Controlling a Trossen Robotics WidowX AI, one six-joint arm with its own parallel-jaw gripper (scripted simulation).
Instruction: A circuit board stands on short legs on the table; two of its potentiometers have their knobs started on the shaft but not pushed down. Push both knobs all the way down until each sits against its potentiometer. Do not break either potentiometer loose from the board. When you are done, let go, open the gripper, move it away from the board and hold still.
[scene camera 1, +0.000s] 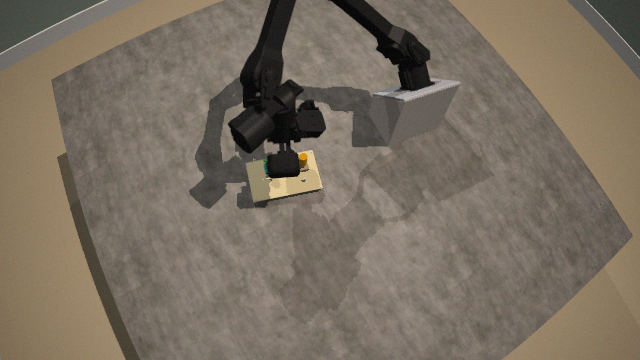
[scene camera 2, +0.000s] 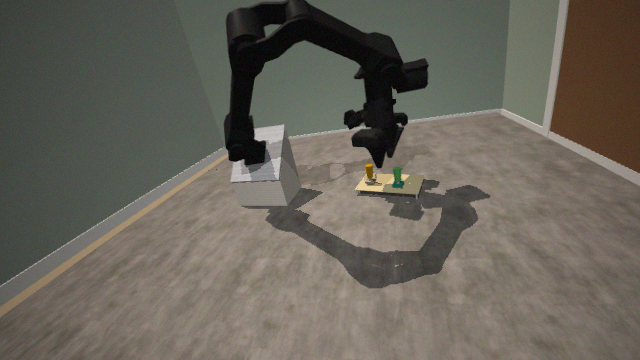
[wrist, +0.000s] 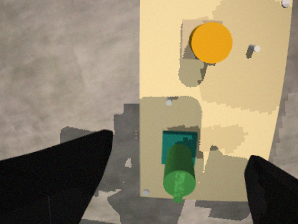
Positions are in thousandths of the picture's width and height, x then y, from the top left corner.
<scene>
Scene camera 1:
my gripper: 440, 426
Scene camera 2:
my gripper: 601, 451
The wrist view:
my gripper: 606, 685
orange knob: 710, 190
green knob: 602, 806
</scene>
